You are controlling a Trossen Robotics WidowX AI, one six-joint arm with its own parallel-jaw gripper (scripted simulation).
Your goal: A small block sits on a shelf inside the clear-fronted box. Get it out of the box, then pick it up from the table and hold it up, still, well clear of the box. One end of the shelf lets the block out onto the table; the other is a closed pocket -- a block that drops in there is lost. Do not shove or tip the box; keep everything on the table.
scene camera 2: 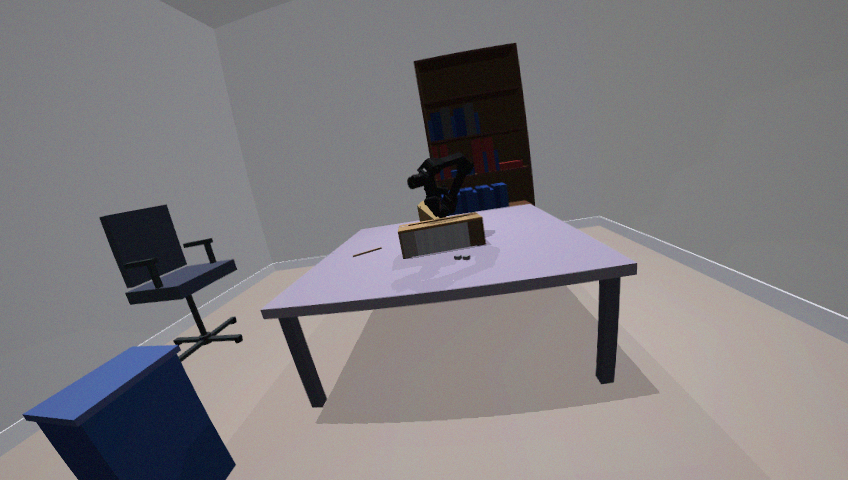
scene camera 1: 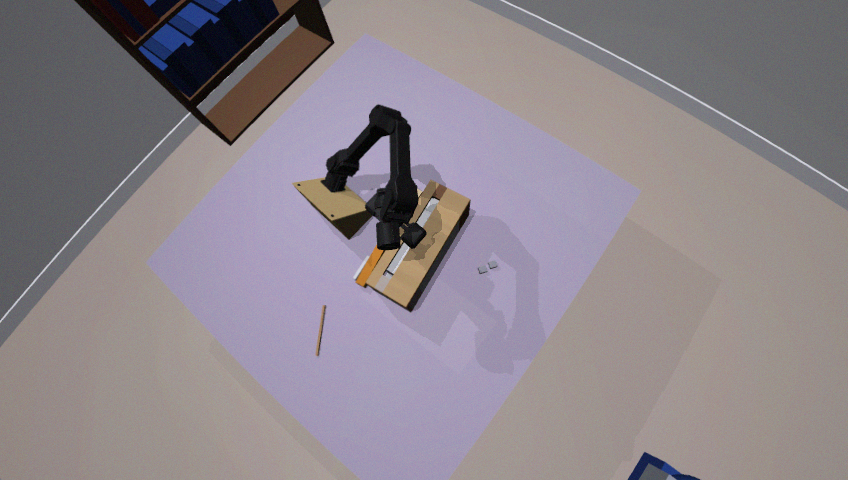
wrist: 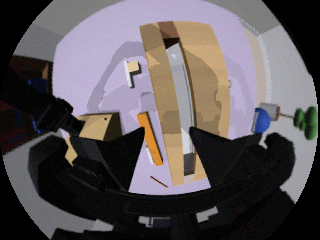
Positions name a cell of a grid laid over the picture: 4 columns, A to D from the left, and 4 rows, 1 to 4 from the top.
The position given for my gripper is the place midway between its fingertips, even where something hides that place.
In view: my gripper (wrist: C3) and a wooden box (scene camera 1: B3).
The wooden box also shows in scene camera 2 (scene camera 2: C2) and in the wrist view (wrist: C2).
